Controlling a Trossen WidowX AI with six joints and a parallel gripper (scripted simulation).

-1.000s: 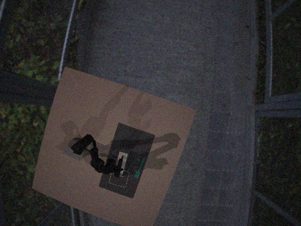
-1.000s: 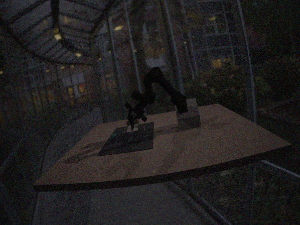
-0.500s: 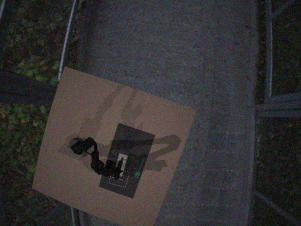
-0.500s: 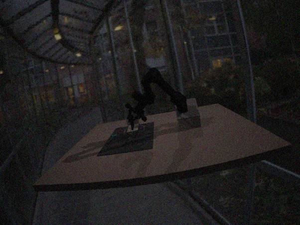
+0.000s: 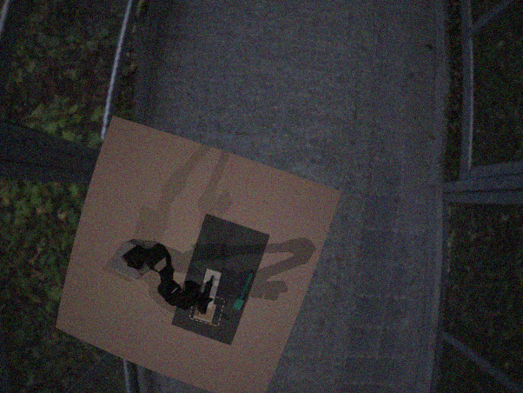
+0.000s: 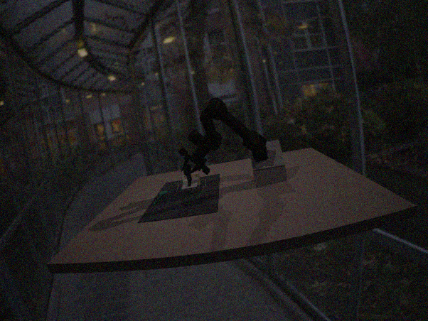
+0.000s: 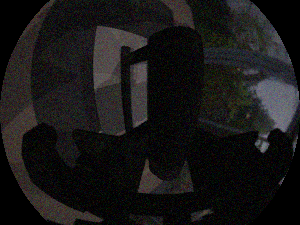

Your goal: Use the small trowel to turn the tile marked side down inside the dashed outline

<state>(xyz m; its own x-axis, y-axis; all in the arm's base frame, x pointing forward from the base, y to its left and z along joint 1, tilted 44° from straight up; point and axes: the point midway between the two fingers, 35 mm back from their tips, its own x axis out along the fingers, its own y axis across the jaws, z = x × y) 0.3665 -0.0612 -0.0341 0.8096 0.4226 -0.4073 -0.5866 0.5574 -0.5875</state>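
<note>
Right now my gripper tip is 12 cm above the dark mat, 5 cm to the right of it and 1 cm short of it. Round my gripper tip: green trowel (14 cm ahead, 9 cm below, 2 cm to the left); tile (11 cm to the right, 7 cm below, 2 cm behind).
</note>
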